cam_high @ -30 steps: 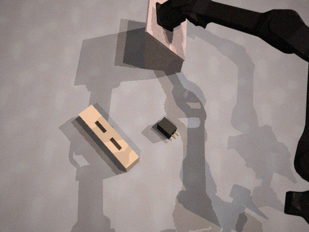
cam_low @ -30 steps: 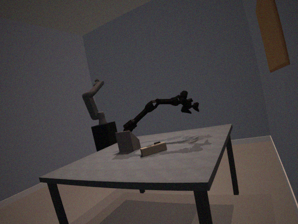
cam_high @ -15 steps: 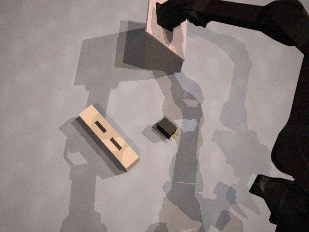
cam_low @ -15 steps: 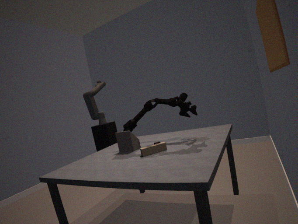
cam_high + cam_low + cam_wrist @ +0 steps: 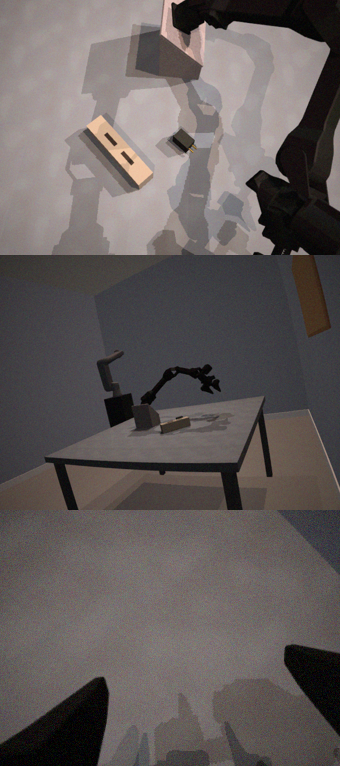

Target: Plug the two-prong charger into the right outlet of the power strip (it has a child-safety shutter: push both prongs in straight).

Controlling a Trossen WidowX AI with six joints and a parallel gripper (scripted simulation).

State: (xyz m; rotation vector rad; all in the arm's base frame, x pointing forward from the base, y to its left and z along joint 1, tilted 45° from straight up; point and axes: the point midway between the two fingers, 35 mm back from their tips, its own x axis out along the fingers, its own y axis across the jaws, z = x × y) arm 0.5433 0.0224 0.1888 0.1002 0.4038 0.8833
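The dark two-prong charger is 270 mm behind my gripper tip, 150 mm to the right of it and 130 mm below it.
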